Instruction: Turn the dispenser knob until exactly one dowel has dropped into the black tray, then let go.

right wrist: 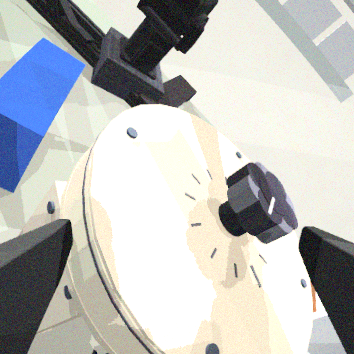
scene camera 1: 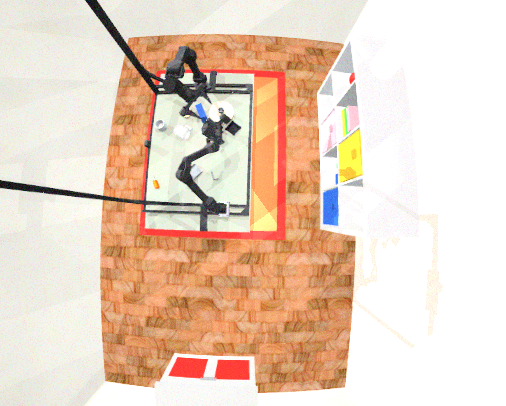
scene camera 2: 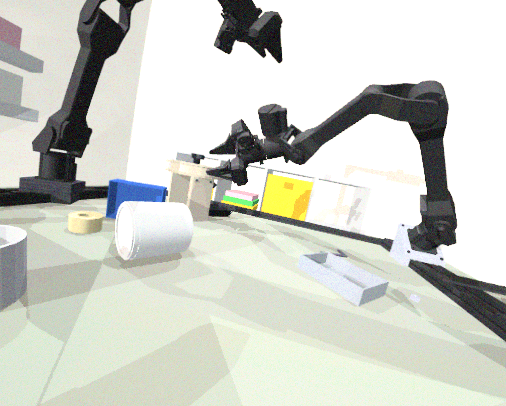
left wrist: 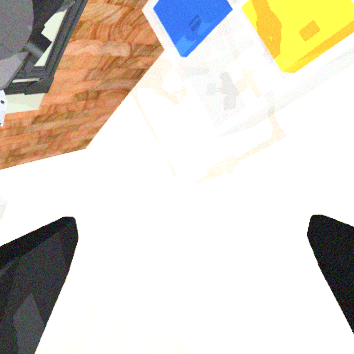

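Seen in the pictures: left gripper, fingertip midpoint: [scene camera 1: 206, 111] [scene camera 2: 272, 59] [left wrist: 193, 226]; right gripper, fingertip midpoint: [right wrist: 188, 234] [scene camera 1: 217, 117] [scene camera 2: 207, 162]; left arm's base at its link origin: [right wrist: 137, 58] [scene camera 2: 56, 179]; right arm's base at its link origin: [scene camera 1: 223, 208] [scene camera 2: 421, 241].
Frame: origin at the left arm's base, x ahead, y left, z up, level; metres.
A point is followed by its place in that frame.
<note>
The pale round dispenser [scene camera 1: 227, 106] @[x 0.316, y 0.039, z 0.099 m] [scene camera 2: 192, 192] [right wrist: 145, 225] @[x 0.345, y -0.072, z 0.098 m] stands on the table. Its dark knob [scene camera 2: 197, 158] @[x 0.326, y -0.036, z 0.114 m] [right wrist: 262, 202] @[x 0.337, y -0.030, z 0.127 m] has a white line on its face, with tick marks around it. The knob lies right of centre between the fingers in the right wrist view. My right gripper [scene camera 1: 219, 117] @[x 0.351, y -0.061, z 0.109 m] [scene camera 2: 209, 162] @[x 0.351, y -0.061, z 0.109 m] [right wrist: 188, 234] @[x 0.351, y -0.061, z 0.109 m] is open and empty around the knob's level, apart from it. The black tray [scene camera 1: 233, 128] @[x 0.409, y 0.016, z -0.045 m] [scene camera 2: 220, 209] @[x 0.439, y 0.045, z -0.036 m] lies beside the dispenser; its inside is too small to read, and no dowel can be made out. My left gripper [scene camera 2: 273, 56] @[x 0.449, y -0.134, z 0.385 m] [left wrist: 193, 226] @[x 0.449, y -0.134, z 0.385 m] is open, raised high and empty.
A blue box [scene camera 1: 201, 111] @[x 0.209, y -0.117, z 0.033 m] [scene camera 2: 137, 197] @[x 0.196, y -0.096, z -0.002 m] [right wrist: 45, 85] @[x 0.206, y -0.114, z 0.033 m] stands beside the dispenser. A tape roll [scene camera 2: 85, 222] @[x 0.133, y -0.237, z -0.028 m], a white cylinder [scene camera 1: 182, 131] @[x 0.262, y -0.303, z 0.032 m] [scene camera 2: 155, 230] @[x 0.242, y -0.351, z 0.005 m], a grey cup [scene camera 1: 160, 125] @[x 0.078, y -0.421, z -0.040 m] [scene camera 2: 12, 270] @[x 0.131, y -0.425, z -0.016 m], a grey open box [scene camera 2: 345, 280] @[x 0.499, y -0.442, z -0.023 m] and an orange object [scene camera 1: 156, 184] @[x 0.460, y -0.659, z -0.019 m] are on the table.
</note>
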